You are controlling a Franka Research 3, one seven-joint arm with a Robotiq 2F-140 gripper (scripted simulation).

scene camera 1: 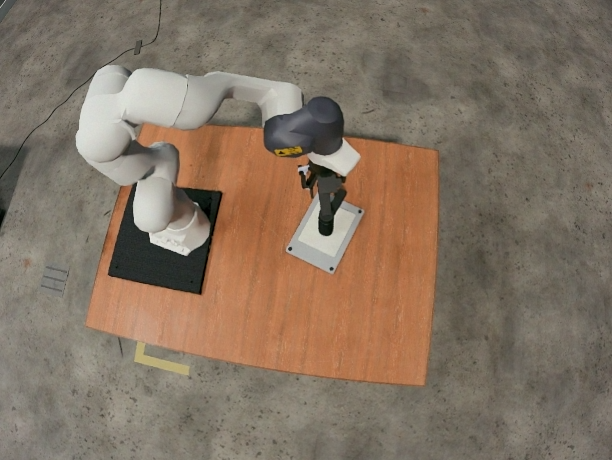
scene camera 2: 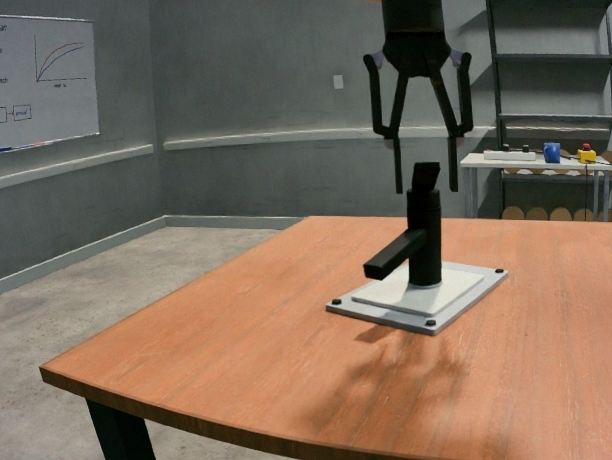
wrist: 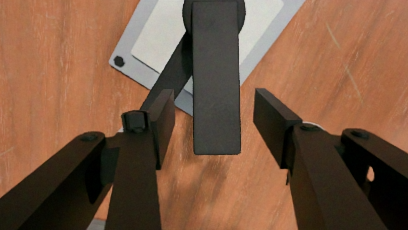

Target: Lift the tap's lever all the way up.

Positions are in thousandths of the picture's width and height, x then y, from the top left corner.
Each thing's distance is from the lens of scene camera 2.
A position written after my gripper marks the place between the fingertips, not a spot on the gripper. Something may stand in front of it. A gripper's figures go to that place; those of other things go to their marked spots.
my gripper (scene camera 2: 697, 416): 65 cm
black tap (scene camera 2: 703, 629): 73 cm
